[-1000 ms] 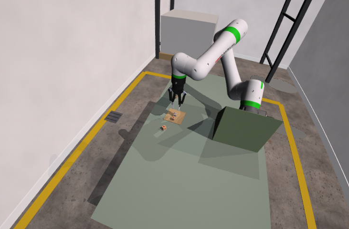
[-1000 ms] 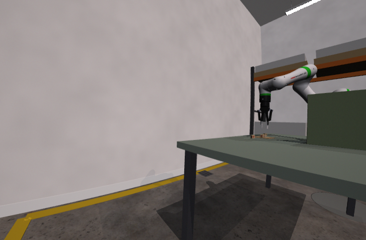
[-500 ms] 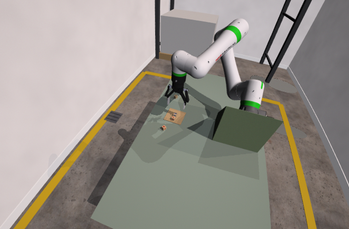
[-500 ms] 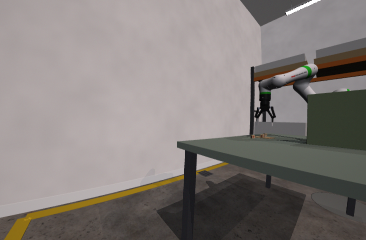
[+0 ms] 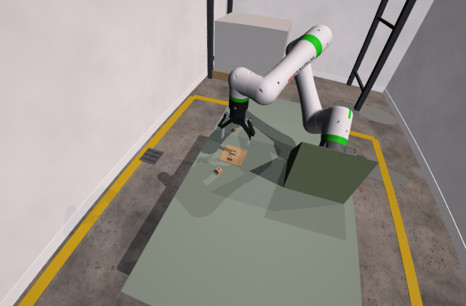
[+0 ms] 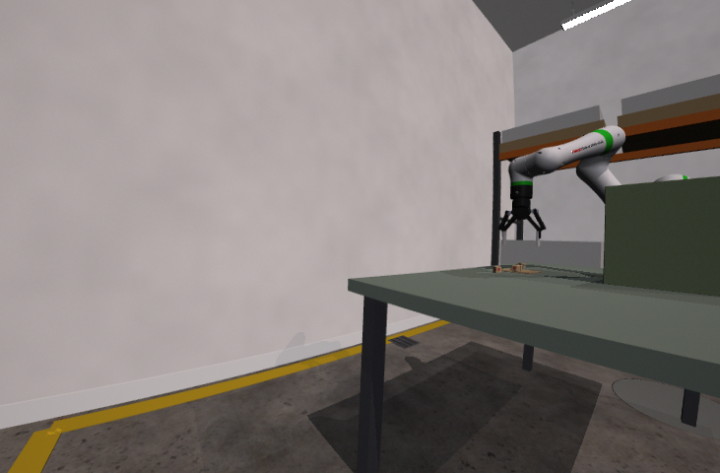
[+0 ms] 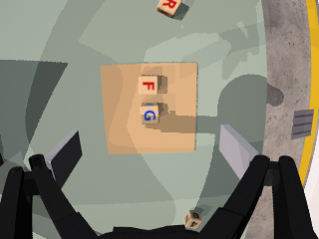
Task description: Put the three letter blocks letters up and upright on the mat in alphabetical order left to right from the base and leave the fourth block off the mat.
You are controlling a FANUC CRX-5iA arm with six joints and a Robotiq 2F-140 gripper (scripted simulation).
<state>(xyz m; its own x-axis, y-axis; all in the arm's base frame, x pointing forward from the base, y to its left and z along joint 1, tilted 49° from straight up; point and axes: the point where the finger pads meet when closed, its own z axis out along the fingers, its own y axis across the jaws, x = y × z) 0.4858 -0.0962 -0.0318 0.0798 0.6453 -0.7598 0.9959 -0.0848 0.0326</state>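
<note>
Now: hand 40 mm short of the R block, 150 mm to the right of it and 120 mm above it. From my hand the other things lie so: tan mat (130 mm below).
</note>
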